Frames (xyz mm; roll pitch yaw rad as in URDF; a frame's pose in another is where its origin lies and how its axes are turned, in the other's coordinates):
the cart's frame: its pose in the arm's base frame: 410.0 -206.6 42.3 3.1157 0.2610 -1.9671
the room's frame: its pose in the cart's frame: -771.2 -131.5 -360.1 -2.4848 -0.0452 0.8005
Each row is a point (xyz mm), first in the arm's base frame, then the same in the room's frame.
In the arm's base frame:
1: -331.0 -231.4 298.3
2: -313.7 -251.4 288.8
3: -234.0 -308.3 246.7
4: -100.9 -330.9 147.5
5: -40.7 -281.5 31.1
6: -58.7 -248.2 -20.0
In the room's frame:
1: 1283.8 126.2 -87.9
2: 1276.6 143.6 -108.8
3: 1231.2 193.7 -191.2
4: 1136.8 201.6 -329.4
5: 1088.7 122.5 -434.5
6: 1104.6 67.5 -462.3

